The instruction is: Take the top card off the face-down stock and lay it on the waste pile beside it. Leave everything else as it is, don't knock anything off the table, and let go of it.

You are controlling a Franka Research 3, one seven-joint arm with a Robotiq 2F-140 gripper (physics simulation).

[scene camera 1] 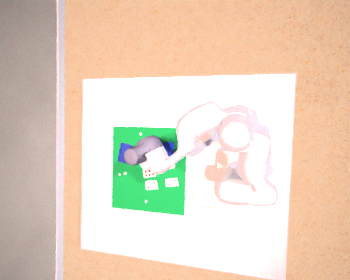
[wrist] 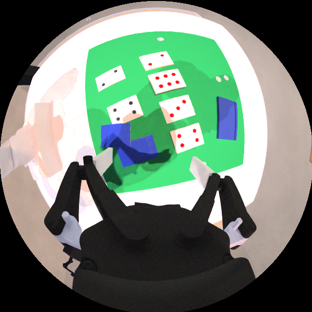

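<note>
Blue face-down cards of the stock (wrist: 141,154) lie on the green mat, spread in an uneven, overlapping shape; one blue card (wrist: 115,134) sticks out at the upper left in the wrist view. How many there are I cannot tell. A thicker face-up pile, topped by a card with six red dots (scene camera 1: 149,173) (wrist: 167,81), lies farther up in the wrist view; which pile is the waste I cannot tell for certain. My gripper (wrist: 152,159) is wide open and empty, over the near side of the blue cards. In the scene view the arm hides its fingertips.
Face-up cards lie around: two black dots (scene camera 1: 172,182) (wrist: 110,78), two red (scene camera 1: 151,185) (wrist: 156,60), four black (wrist: 125,109), three red (wrist: 177,109) and four red (wrist: 187,138). A blue block (scene camera 1: 123,152) (wrist: 227,119) and small white discs (wrist: 160,39) also sit on the green mat (scene camera 1: 125,195) (wrist: 200,55).
</note>
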